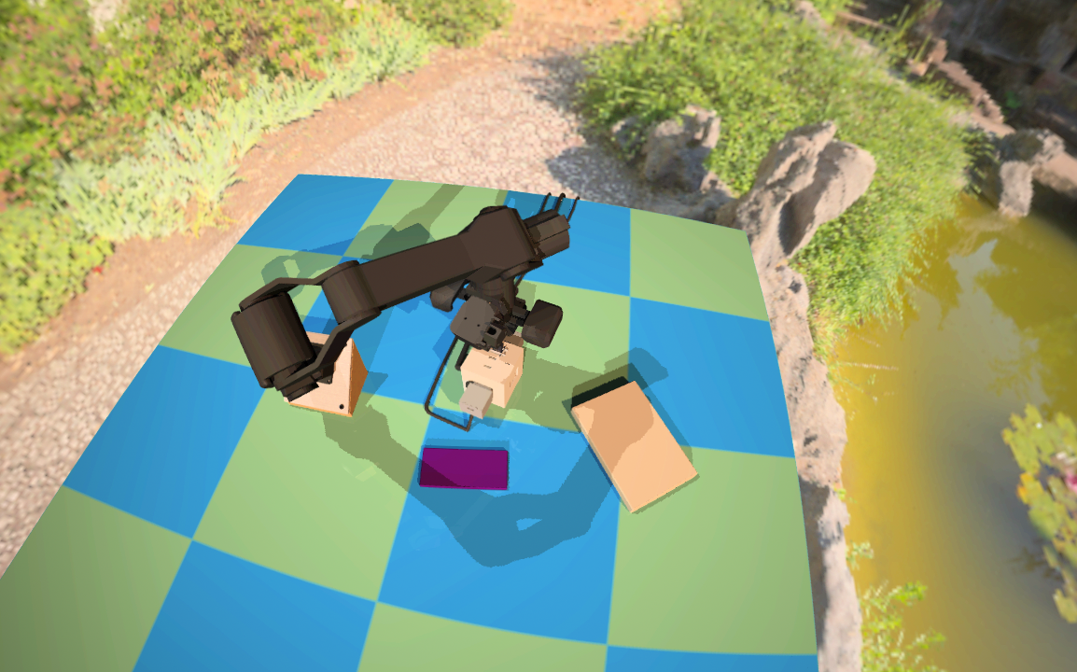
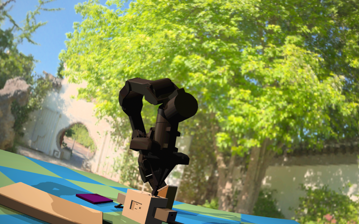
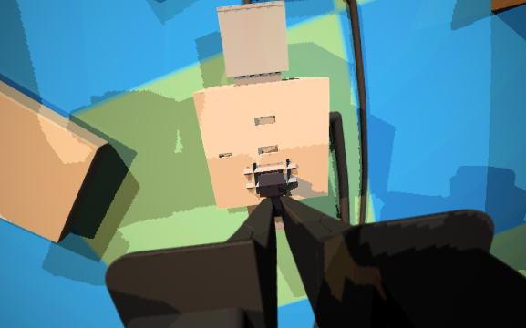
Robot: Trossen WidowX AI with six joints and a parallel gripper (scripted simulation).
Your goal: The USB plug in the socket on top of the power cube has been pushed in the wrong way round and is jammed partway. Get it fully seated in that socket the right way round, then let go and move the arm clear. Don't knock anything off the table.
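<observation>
My gripper tip is now 2 cm above the USB plug. From my gripper tip the other things lie so: USB socket: 4 cm below; then flat tan board: 24 cm ahead, 10 cm to the right, 10 cm below; then purple flat card: 19 cm to the right, 10 cm below, 2 cm behind.
</observation>
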